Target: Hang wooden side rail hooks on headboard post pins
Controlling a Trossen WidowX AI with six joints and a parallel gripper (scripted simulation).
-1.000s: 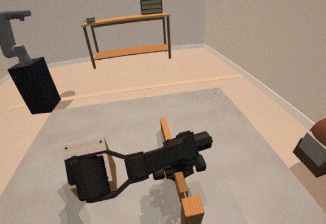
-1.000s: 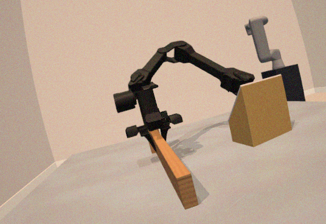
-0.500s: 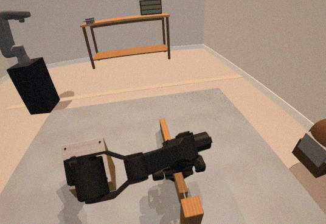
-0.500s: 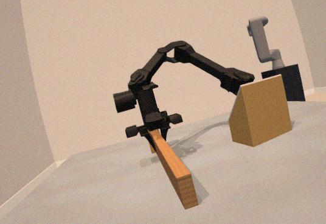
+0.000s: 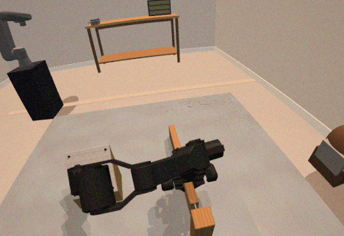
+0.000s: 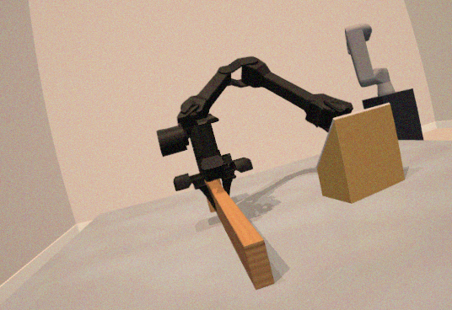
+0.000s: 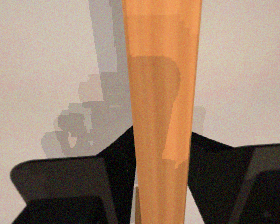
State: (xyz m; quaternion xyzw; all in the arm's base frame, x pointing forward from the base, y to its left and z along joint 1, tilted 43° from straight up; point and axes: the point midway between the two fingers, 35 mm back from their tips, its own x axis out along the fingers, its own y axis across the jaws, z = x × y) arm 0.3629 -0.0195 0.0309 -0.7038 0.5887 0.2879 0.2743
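Right now my gripper tip is 160 mm to the left of the headboard post, 40 mm below it and 10 mm short of it.
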